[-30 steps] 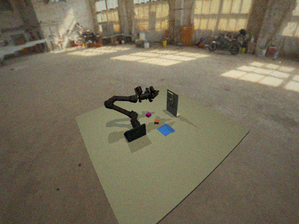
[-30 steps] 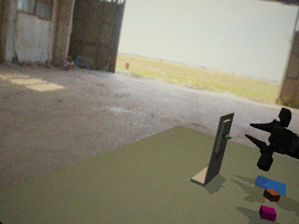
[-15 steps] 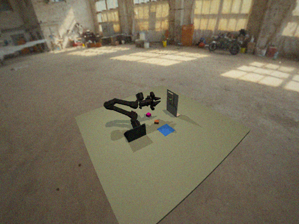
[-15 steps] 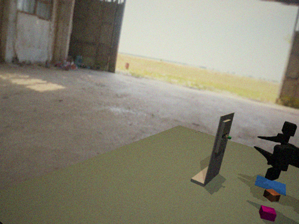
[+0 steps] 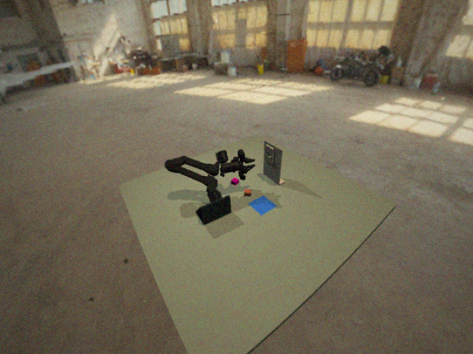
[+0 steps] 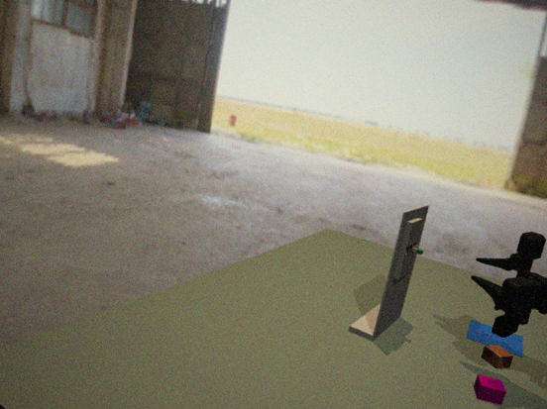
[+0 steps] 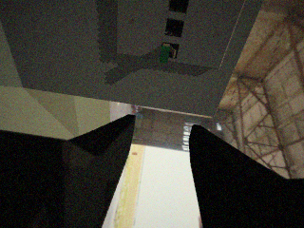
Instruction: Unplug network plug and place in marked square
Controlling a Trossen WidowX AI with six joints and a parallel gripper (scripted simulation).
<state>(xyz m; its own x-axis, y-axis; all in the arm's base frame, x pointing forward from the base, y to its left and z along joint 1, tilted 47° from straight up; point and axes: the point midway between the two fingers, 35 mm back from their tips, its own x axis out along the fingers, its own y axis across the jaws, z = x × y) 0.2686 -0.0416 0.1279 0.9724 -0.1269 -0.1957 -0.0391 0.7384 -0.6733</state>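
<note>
My gripper tip is now 120 mm short of the green network plug. The rest, counted from my gripper tip: blue marked square 180 mm below, 170 mm to the right, 60 mm behind; grey upright panel 140 mm ahead, 60 mm below, 10 mm to the left.
</note>
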